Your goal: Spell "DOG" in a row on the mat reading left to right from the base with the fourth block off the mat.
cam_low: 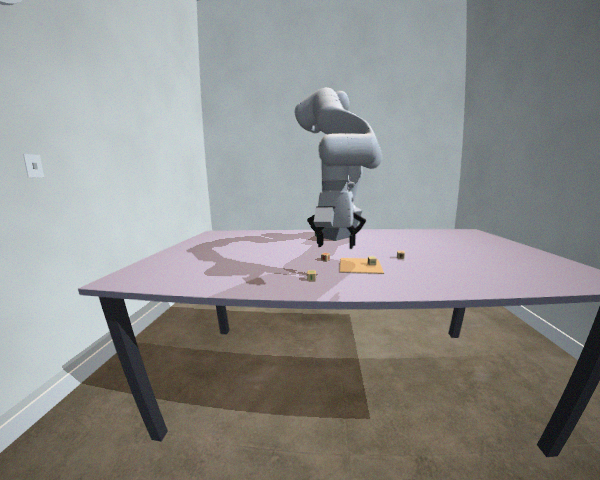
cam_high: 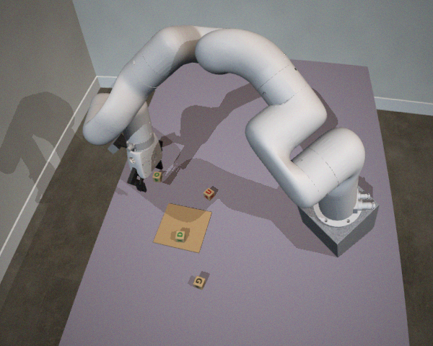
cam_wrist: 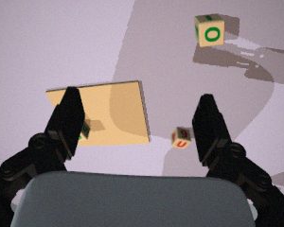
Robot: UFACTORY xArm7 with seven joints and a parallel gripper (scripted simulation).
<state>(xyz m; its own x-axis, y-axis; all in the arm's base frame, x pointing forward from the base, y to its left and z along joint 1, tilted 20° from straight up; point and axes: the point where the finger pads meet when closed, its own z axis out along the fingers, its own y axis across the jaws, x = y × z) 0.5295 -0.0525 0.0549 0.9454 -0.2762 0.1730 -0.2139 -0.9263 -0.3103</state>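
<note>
Right now the O block is 20 mm ahead of my hand, 70 mm to the right of it and 100 mm below it. From my hand the other things lie so: G block (210 mm behind, 250 mm to the left, 100 mm below); mat (120 mm behind, 90 mm to the left, 110 mm below); D block (120 mm behind, 130 mm to the left, 90 mm below).
</note>
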